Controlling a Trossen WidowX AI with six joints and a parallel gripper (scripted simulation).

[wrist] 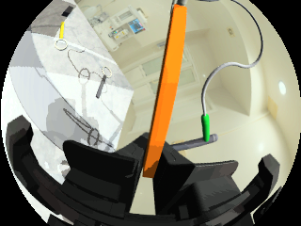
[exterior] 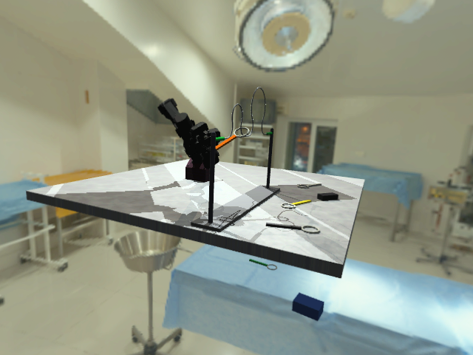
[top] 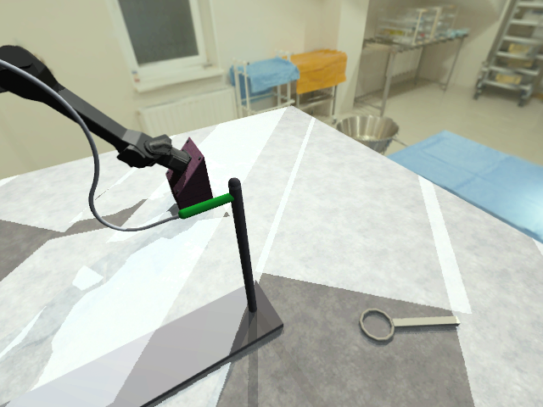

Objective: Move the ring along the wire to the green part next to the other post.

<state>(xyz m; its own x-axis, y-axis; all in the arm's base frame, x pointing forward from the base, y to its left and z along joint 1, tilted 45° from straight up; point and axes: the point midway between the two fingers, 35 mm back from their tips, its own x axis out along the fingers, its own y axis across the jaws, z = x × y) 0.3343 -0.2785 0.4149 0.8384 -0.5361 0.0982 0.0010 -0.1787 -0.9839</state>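
Now: gripper tip 8 cm to the right of the ring with orange handle, 6 cm below it and 2 cm short of it. The rest, counted from my gripper tip: black block 47 cm to the left, 36 cm ahead, 21 cm below.
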